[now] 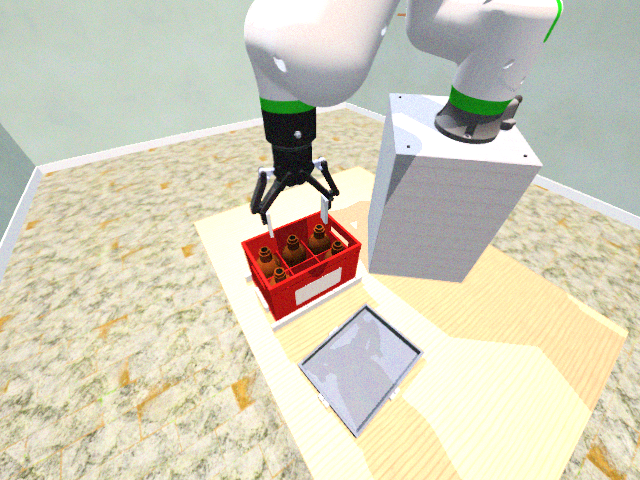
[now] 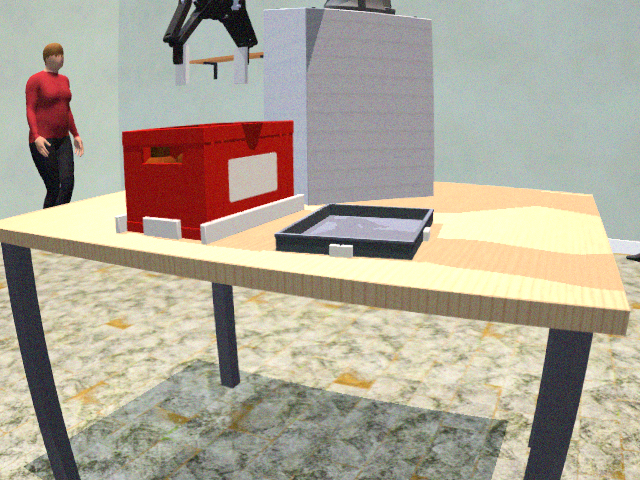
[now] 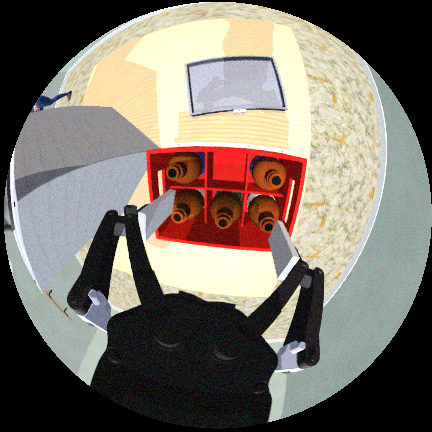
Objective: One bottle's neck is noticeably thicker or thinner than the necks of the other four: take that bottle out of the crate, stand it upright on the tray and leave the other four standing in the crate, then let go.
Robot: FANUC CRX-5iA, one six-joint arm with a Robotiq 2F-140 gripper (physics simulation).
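Places are measured from the arm's base along level axes (x ahead, y left, z up), in centimetres.
Where they show: gripper, between the fingertips: (image 1: 298, 226) (image 2: 212, 83) (image 3: 223, 215); arm's base, origin of its link: (image 1: 464, 127) (image 2: 354, 12).
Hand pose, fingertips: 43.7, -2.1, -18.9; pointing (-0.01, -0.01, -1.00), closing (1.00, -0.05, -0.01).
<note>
Each offset is from my fingertips to the top centre of the thing, as dx, dy, dz. "pt": to the spot under its first point.
The red crate {-0.9, -1.6, -7.4} (image 1: 281, 305) (image 2: 165, 191) (image 3: 227, 162) holds brown bottles standing upright. In the row away from the tray stand three bottles {+8.8, -4.4, -8.6} (image 1: 267, 264) {+0.2, -5.8, -8.6} (image 1: 294, 252) {-8.8, -7.1, -8.6} (image 1: 318, 240). In the tray-side row, two bottles {-10.6, +1.6, -8.6} (image 3: 187, 167) {+7.2, +4.4, -8.6} (image 3: 269, 172) stand in the end compartments, with an empty compartment between them. I cannot tell which neck differs in thickness. My gripper (image 1: 297, 218) (image 2: 211, 72) is wide open and empty, above the crate's row of three, its fingertips above the bottles. The grey tray {pt -5.1, +27.6, -24.4} (image 1: 361, 361) (image 2: 361, 227) (image 3: 235, 85) is empty, beside the crate.
White rails {-2.5, +8.2, -21.9} (image 1: 320, 303) (image 2: 253, 217) stand along the crate's base, and small white blocks {pt +7.5, +31.8, -24.0} (image 2: 341, 250) touch the tray. A large grey pedestal (image 1: 434, 222) (image 2: 369, 108) (image 3: 85, 145) carries the arm and stands near the crate. A person in red (image 2: 53, 103) stands behind the table.
</note>
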